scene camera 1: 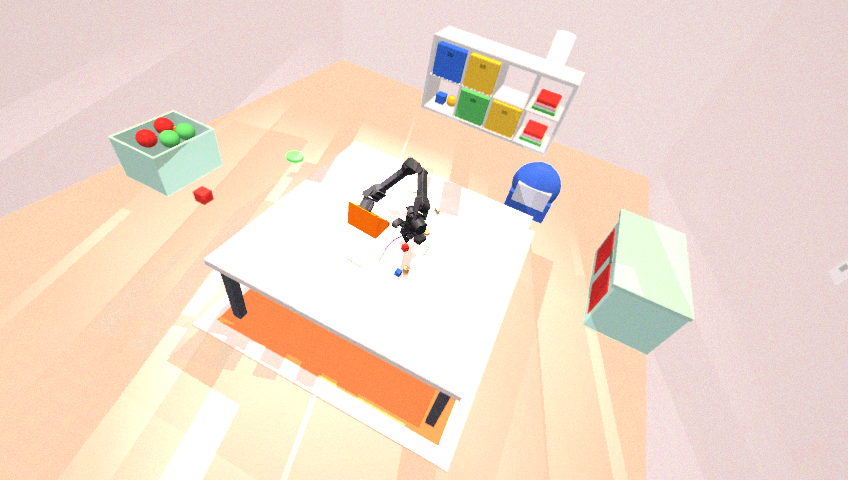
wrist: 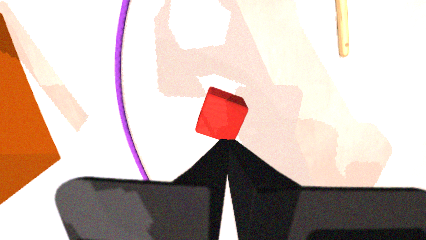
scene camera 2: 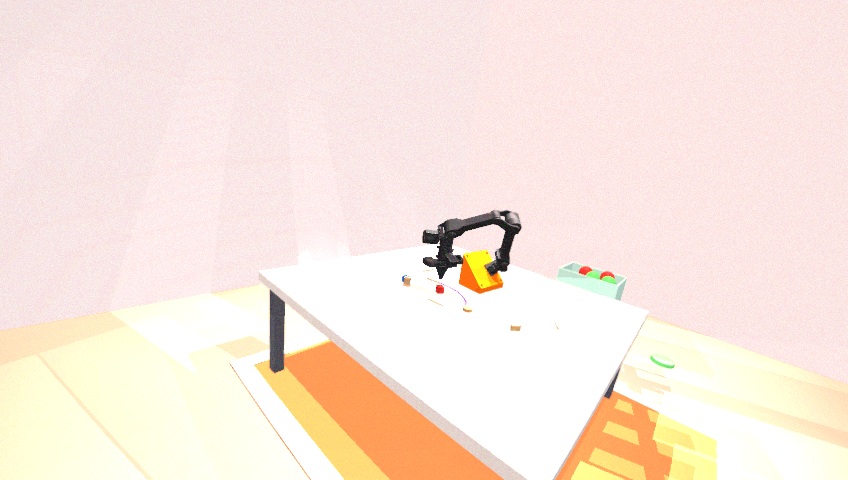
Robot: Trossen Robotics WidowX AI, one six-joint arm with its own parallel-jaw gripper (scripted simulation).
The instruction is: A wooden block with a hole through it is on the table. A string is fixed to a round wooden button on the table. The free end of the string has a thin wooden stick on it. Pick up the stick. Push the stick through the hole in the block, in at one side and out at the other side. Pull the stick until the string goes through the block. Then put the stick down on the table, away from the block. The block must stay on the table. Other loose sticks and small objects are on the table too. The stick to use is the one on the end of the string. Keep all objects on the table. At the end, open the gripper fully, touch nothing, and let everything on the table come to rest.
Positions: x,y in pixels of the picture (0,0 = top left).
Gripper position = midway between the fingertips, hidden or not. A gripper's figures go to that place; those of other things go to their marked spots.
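Labels:
There's a red cube [wrist: 222,114] that's 13 cm from the lens, and the gripper [wrist: 227,146] is 11 cm from the lens.

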